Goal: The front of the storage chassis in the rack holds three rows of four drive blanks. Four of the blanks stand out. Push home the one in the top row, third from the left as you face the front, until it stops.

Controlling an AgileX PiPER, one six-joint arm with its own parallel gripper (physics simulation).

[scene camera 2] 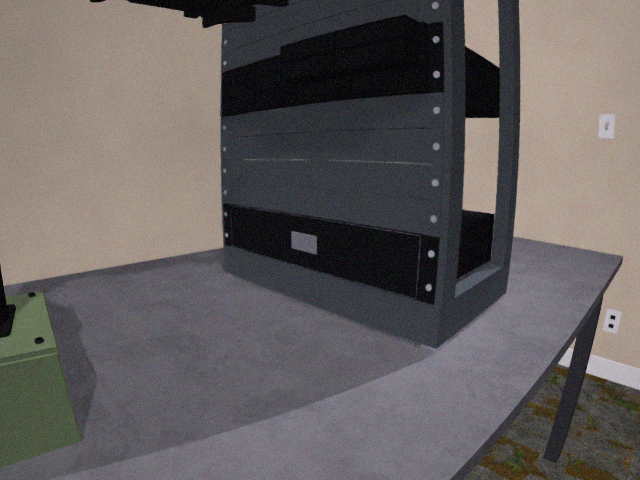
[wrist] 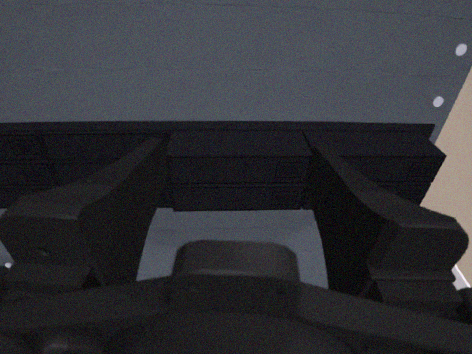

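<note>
The storage chassis [scene camera 2: 336,62] shows as a black, stepped block in the rack [scene camera 2: 452,180] in the scene view, its rows hard to tell apart. In the wrist view, the third blank from the left in the top row [wrist: 240,144] is near the middle, its dark top face and front showing. The blank to its right [wrist: 387,145] also stands out. My gripper [wrist: 238,160] is open, with one fingertip near each side edge of the third blank. Nothing is seen gripped. Whether the fingertips touch the blanks is too dark to tell. The fingers hide parts of the neighbouring blanks.
Grey panels [wrist: 225,75] [scene camera 2: 330,180] lie above and below the chassis. A black unit with a pale label [scene camera 2: 361,258] sits low in the rack. A green block [scene camera 2: 36,397] stands on the grey table [scene camera 2: 232,361]. Black robot parts [scene camera 2: 222,12] show at the scene view's top edge.
</note>
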